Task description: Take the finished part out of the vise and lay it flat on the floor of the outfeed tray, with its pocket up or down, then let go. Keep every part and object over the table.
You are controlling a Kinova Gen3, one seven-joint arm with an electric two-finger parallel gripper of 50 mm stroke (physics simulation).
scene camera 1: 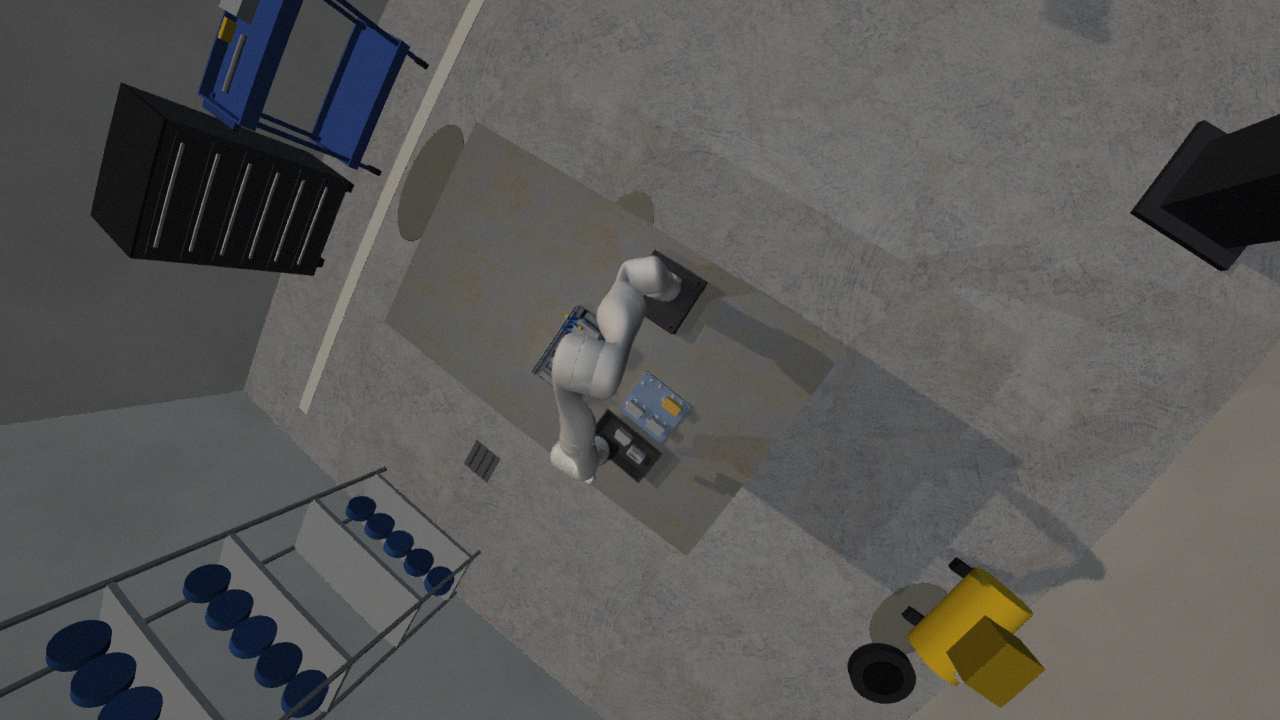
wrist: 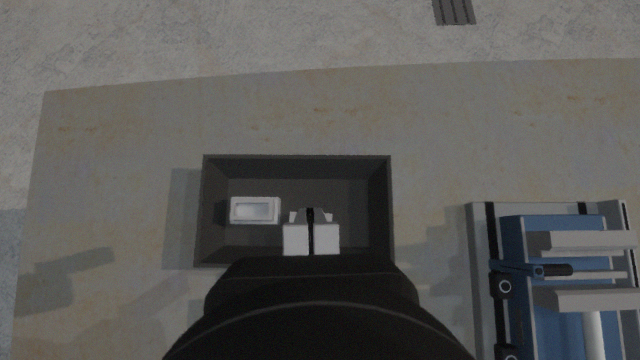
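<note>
The dark outfeed tray holds two pale parts on its floor. One part lies flat with its pocket up, at the left in the wrist view. The other part lies beside it, mostly hidden behind the fingers; its pocket cannot be seen. My gripper is shut and empty, above the tray in line with this second part. The grey and blue vise stands right of the tray in the wrist view, partly out of frame; the arm partly covers it in the scene view.
A light-blue plate with a yellow block and pale blocks stands beside the tray in the scene view. The arm's dark base plate is near the far edge of the table. The tray walls surround both parts.
</note>
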